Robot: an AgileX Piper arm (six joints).
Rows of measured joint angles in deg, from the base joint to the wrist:
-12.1, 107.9, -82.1, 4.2, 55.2, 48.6
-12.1, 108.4, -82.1, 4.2, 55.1, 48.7
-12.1, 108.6, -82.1, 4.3, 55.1, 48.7
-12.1, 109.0, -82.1, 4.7, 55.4, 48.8
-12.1, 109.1, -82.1, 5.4, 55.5, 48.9
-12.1, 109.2, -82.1, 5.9, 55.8, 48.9
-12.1, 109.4, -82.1, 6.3, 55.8, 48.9
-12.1, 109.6, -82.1, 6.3, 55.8, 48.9
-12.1, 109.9, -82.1, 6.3, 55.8, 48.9
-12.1, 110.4, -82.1, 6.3, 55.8, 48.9
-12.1, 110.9, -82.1, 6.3, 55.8, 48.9
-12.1, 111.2, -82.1, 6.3, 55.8, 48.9
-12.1, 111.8, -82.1, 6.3, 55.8, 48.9
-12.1, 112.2, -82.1, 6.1, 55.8, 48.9
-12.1, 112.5, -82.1, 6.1, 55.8, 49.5
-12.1, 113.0, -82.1, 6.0, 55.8, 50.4
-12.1, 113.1, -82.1, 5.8, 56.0, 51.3
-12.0, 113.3, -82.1, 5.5, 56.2, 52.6
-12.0, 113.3, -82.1, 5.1, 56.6, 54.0
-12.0, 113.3, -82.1, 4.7, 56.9, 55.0
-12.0, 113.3, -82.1, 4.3, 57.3, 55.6
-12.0, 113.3, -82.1, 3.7, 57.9, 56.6
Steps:
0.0, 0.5, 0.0, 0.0, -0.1, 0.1
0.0, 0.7, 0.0, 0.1, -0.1, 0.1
0.0, 1.1, 0.0, 0.5, 0.2, 0.2
0.0, 1.2, 0.0, 1.2, 0.3, 0.3
0.0, 1.3, 0.0, 1.7, 0.6, 0.3
0.0, 1.5, 0.0, 2.1, 0.6, 0.3
0.0, 1.7, 0.0, 2.1, 0.6, 0.3
0.0, 2.0, 0.0, 2.1, 0.6, 0.3
0.0, 2.5, 0.0, 2.1, 0.6, 0.3
0.0, 3.0, 0.0, 2.1, 0.6, 0.3
0.0, 3.3, 0.0, 2.1, 0.6, 0.3
0.0, 3.9, 0.0, 2.1, 0.6, 0.3
0.0, 4.3, 0.0, 1.9, 0.6, 0.3
0.0, 4.6, 0.0, 1.9, 0.6, 0.9
0.0, 5.1, 0.0, 1.8, 0.6, 1.8
0.0, 5.2, 0.0, 1.6, 0.8, 2.7
0.1, 5.4, 0.0, 1.3, 1.0, 4.0
0.1, 5.4, 0.0, 0.9, 1.4, 5.4
0.1, 5.4, 0.0, 0.5, 1.7, 6.4
0.1, 5.4, 0.0, 0.1, 2.1, 7.0
0.1, 5.4, 0.0, -0.5, 2.7, 8.0

